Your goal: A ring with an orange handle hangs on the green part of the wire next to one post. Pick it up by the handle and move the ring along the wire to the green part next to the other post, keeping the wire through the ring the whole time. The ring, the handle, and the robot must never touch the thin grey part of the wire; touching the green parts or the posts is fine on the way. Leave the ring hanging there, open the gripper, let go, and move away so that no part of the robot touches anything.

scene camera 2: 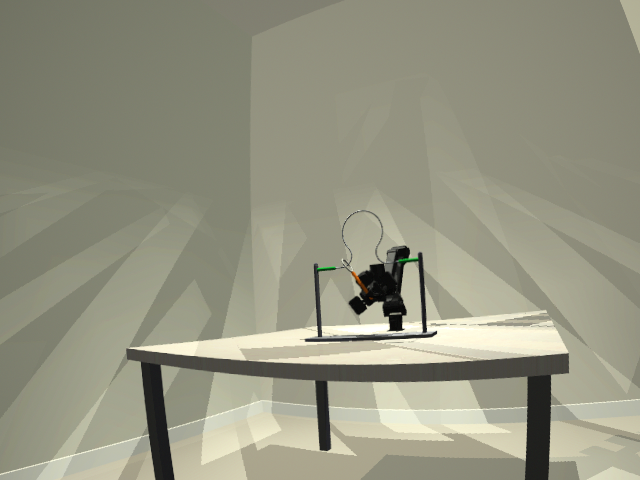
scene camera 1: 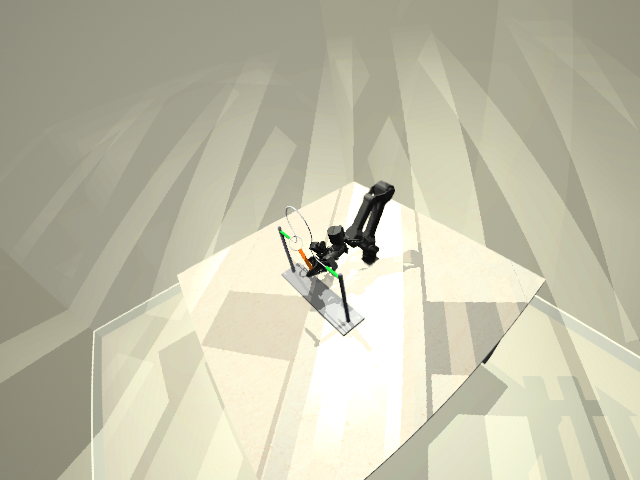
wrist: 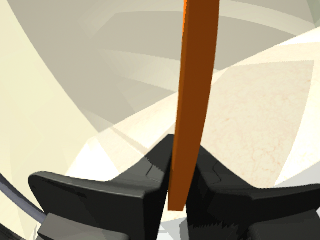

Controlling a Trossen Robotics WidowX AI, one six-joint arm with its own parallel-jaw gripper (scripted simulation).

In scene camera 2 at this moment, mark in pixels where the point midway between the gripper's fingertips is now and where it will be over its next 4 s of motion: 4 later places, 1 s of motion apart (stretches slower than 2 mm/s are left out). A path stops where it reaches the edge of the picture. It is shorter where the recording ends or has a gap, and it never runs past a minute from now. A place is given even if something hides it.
My gripper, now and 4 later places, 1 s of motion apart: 366,296; 388,270; 386,236; 379,224; 381,230
